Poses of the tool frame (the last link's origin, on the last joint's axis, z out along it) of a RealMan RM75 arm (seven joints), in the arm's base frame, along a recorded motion.
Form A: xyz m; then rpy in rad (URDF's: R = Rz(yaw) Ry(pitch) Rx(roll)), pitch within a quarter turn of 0, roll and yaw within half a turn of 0.
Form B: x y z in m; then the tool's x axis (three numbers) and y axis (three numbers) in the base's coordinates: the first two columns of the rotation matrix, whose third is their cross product. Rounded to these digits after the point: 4 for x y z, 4 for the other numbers.
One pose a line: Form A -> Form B
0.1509 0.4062 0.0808 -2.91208 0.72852 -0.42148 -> 0.1509 0.4062 0.0808 0.6809 -0.3053 -0.6658 -0.5366 -0.8266 -0.1698
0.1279 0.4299 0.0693 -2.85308 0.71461 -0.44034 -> 0.1279 0.4299 0.0693 0.6833 -0.3220 -0.6553 -0.5773 -0.7877 -0.2149
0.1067 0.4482 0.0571 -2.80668 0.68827 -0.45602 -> 0.1067 0.4482 0.0571 0.6934 -0.3401 -0.6352 -0.6034 -0.7560 -0.2539
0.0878 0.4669 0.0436 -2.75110 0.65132 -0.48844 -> 0.0878 0.4669 0.0436 0.7023 -0.3732 -0.6062 -0.6377 -0.7083 -0.3027
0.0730 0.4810 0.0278 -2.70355 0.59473 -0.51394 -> 0.0730 0.4810 0.0278 0.7213 -0.4072 -0.5603 -0.6521 -0.6718 -0.3513
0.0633 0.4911 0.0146 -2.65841 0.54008 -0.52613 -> 0.0633 0.4911 0.0146 0.7417 -0.4307 -0.5142 -0.6513 -0.6458 -0.3985
